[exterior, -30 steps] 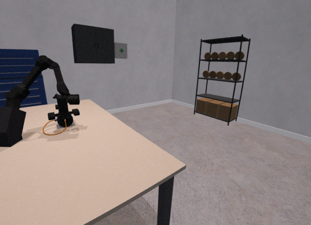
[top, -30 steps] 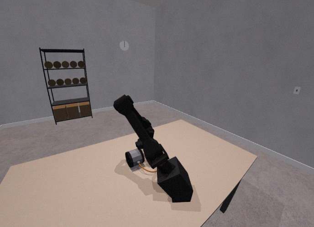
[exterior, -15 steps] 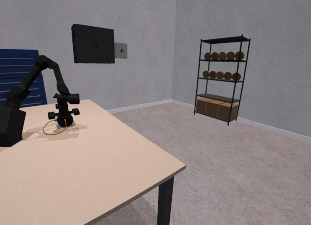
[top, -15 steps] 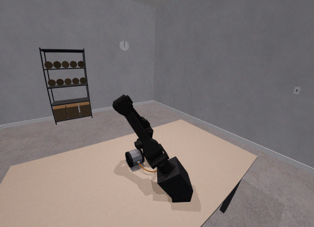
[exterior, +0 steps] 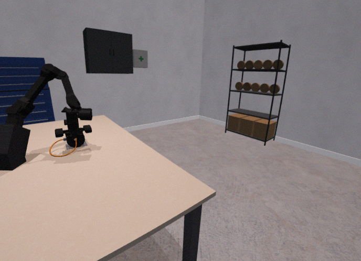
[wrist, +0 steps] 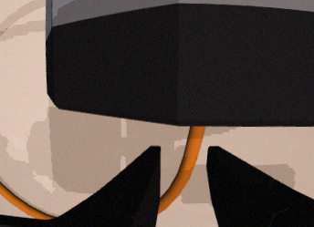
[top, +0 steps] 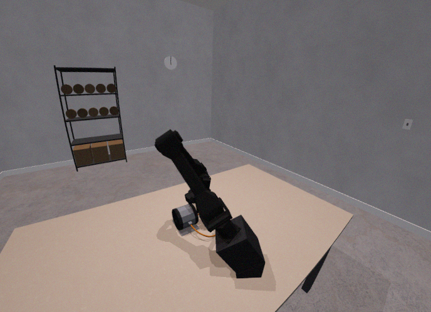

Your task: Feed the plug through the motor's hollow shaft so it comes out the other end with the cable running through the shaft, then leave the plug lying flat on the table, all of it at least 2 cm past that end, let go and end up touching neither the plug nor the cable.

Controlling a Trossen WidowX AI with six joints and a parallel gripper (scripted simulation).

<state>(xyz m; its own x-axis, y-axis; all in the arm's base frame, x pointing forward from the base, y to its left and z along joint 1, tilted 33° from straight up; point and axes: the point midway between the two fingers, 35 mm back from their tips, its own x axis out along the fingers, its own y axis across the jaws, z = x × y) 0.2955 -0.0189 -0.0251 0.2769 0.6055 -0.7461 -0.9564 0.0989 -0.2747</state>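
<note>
Right now my hand is 11 cm to the right of the dark grey plug and 2 cm above it.
</note>
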